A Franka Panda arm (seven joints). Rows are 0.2 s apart.
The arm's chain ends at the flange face. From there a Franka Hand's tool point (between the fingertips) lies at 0.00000 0.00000 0.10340 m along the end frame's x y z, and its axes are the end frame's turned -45 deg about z.
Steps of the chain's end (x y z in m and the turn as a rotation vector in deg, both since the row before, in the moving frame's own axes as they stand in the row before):
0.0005, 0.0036, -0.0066, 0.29, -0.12, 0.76
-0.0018, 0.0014, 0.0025, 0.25, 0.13, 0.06
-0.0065, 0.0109, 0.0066, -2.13, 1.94, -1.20
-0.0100, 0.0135, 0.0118, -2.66, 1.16, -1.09
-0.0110, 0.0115, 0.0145, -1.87, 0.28, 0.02
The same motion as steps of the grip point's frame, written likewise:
-0.0020, 0.0024, -0.0066, 0.29, 0.12, 0.76
-0.0018, -0.0004, 0.0025, 0.08, 0.27, 0.06
-0.0125, 0.0083, 0.0065, -2.88, -0.13, -1.20
-0.0185, 0.0074, 0.0117, -2.70, -1.06, -1.09
-0.0179, 0.0031, 0.0144, -1.52, -1.12, 0.02

